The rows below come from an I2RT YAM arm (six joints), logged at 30 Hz.
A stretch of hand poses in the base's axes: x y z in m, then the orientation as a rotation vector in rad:
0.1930, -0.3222, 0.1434, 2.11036, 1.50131, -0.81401
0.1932, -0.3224, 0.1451, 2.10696, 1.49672, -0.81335
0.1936, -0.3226, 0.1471, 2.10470, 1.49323, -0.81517
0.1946, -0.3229, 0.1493, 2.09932, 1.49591, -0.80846
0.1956, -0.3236, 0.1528, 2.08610, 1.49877, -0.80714
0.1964, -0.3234, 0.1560, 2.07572, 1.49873, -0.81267
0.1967, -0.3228, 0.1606, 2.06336, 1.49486, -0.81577
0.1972, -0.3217, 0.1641, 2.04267, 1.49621, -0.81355
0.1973, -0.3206, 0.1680, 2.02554, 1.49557, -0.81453
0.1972, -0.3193, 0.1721, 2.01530, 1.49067, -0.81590
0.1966, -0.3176, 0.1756, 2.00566, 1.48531, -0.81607
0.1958, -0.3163, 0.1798, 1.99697, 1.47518, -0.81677
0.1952, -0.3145, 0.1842, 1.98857, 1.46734, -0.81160
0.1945, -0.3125, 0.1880, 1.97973, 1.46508, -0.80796
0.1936, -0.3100, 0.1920, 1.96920, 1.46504, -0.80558
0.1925, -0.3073, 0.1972, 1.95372, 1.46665, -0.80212
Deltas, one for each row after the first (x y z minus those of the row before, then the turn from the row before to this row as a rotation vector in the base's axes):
0.0002, -0.0002, 0.0017, -0.00477, -0.00286, 0.00028
0.0004, -0.0002, 0.0020, -0.00386, -0.00053, -0.00052
0.0010, -0.0003, 0.0022, -0.00075, -0.00432, 0.00581
0.0010, -0.0007, 0.0035, -0.00690, -0.00170, 0.00924
0.0008, 0.0002, 0.0032, -0.00801, 0.00224, 0.00478
0.0003, 0.0006, 0.0046, -0.01104, -0.00131, 0.00498
0.0005, 0.0011, 0.0035, -0.01248, -0.00387, 0.01334
0.0001, 0.0011, 0.0039, -0.01189, -0.00197, 0.00967
-0.0001, 0.0013, 0.0041, -0.00986, -0.00261, 0.00377
-0.0006, 0.0017, 0.0035, -0.00948, -0.00354, 0.00355
-0.0008, 0.0013, 0.0042, -0.01170, -0.00517, 0.00092
-0.0006, 0.0018, 0.0044, -0.00897, -0.00814, 0.00325
-0.0007, 0.0020, 0.0038, -0.00641, -0.00461, 0.00535
-0.0009, 0.0025, 0.0040, -0.00654, -0.00293, 0.00691
-0.0011, 0.0027, 0.0052, -0.00865, -0.00348, 0.01085

